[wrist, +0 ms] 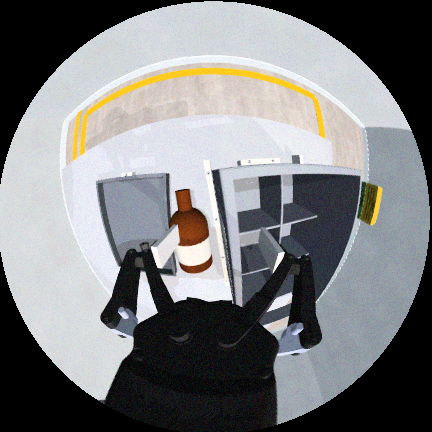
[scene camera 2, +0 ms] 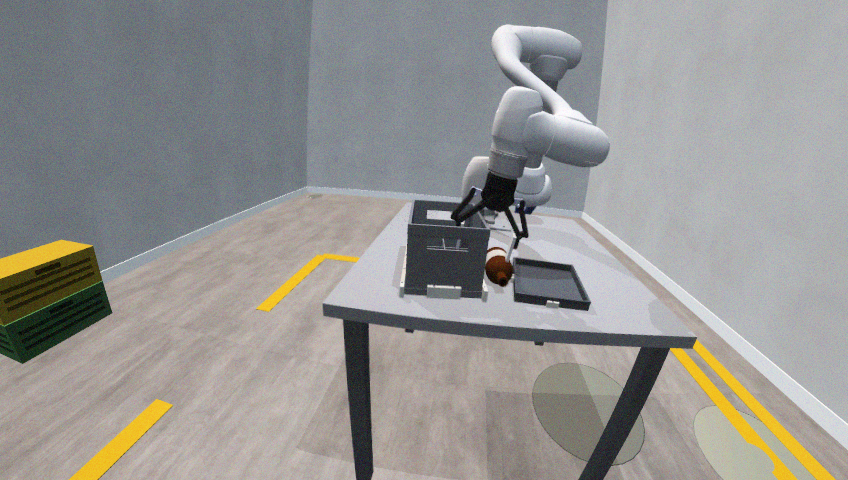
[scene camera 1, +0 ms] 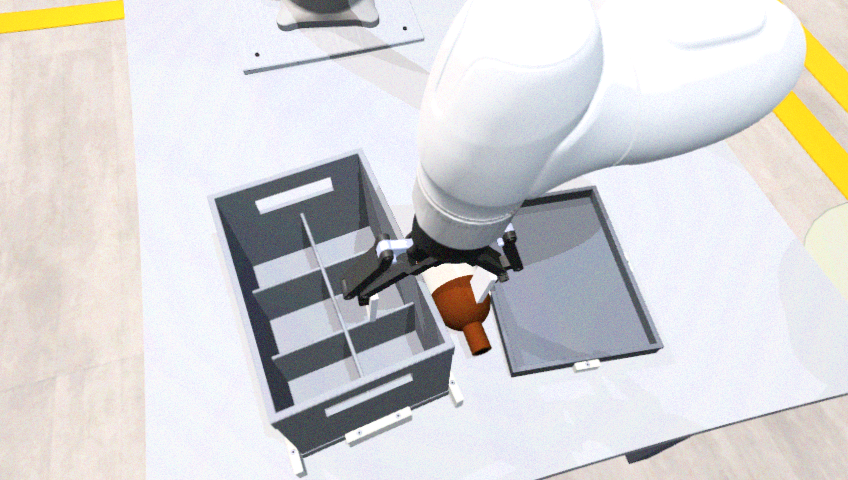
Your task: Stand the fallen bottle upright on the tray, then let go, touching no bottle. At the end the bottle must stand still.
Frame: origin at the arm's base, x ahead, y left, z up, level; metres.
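Seen in the pictures: gripper, fingertip midpoint: (wrist: 217,234).
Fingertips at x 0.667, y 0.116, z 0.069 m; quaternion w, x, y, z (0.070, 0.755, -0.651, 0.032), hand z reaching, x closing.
Note:
A point is followed by its place in that frame.
The brown bottle (scene camera 1: 461,303) {y 0.162, x 0.670, z 0.056 m} (scene camera 2: 499,268) {y 0.168, x 0.686, z 0.043 m} (wrist: 192,227) {y 0.156, x 0.669, z 0.056 m} with a cream label lies on its side on the table, between the crate and the tray. Its neck points toward the table's front edge. The dark grey tray (scene camera 1: 583,291) {y 0.337, x 0.639, z -0.008 m} (scene camera 2: 550,283) {y 0.315, x 0.608, z -0.008 m} (wrist: 135,210) {y 0.297, x 0.661, z -0.008 m} lies beside it, and no bottle shows on it. My gripper (scene camera 1: 428,295) {y 0.116, x 0.667, z 0.069 m} (scene camera 2: 484,243) {y 0.116, x 0.667, z 0.069 m} (wrist: 217,234) {y 0.116, x 0.667, z 0.069 m} is wide open and empty, above the bottle. One finger is over the crate's opening; the other is at the bottle's tray side. Whether that finger touches the bottle I cannot tell. The gripper hides part of the bottle in scene camera 1.
A tall grey crate (scene camera 1: 428,369) {y 0.111, x 0.768, z 0.121 m} (scene camera 2: 446,267) {y 0.050, x 0.787, z 0.063 m} (wrist: 325,225) {y -0.063, x 0.718, z 0.107 m} with dividers stands close beside the bottle, its wall between my two fingers. White blocks (scene camera 1: 378,425) {y 0.051, x 0.795, z 0.017 m} (scene camera 2: 443,291) {y 0.051, x 0.799, z 0.007 m} sit against its base. A small white block (scene camera 1: 586,365) {y 0.313, x 0.743, z 0.002 m} (scene camera 2: 552,303) {y 0.313, x 0.746, z 0.000 m} sits at the tray's front edge.

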